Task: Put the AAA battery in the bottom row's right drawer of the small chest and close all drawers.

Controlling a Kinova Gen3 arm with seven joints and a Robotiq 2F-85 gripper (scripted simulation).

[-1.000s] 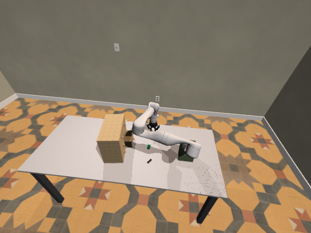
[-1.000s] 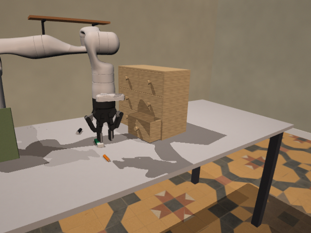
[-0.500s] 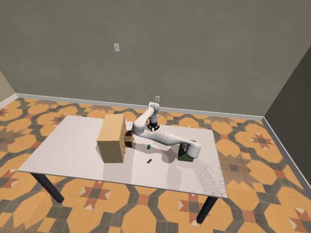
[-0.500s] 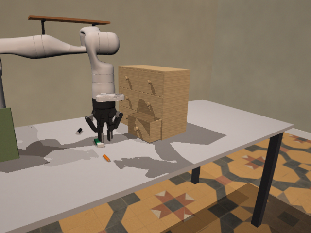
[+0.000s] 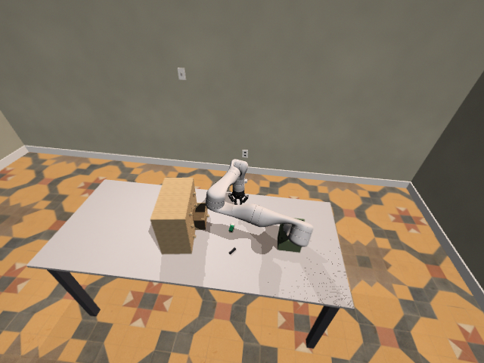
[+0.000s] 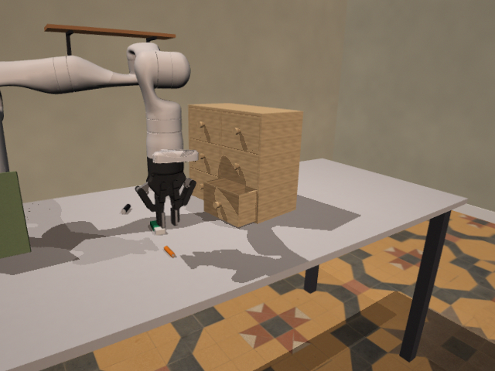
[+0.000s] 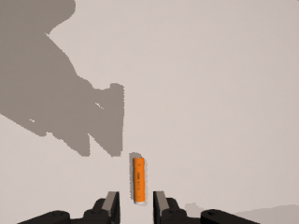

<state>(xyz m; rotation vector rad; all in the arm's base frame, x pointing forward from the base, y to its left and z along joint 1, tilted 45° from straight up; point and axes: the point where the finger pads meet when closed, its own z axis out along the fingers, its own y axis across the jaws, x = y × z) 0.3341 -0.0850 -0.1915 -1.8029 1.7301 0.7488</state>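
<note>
Now: hand 80 mm above the orange AAA battery. The rest, counted from my hand: white eraser (130 mm to the left, 80 mm below, 20 mm ahead); then small black cylinder (300 mm to the left, 80 mm below, 20 mm behind).
</note>
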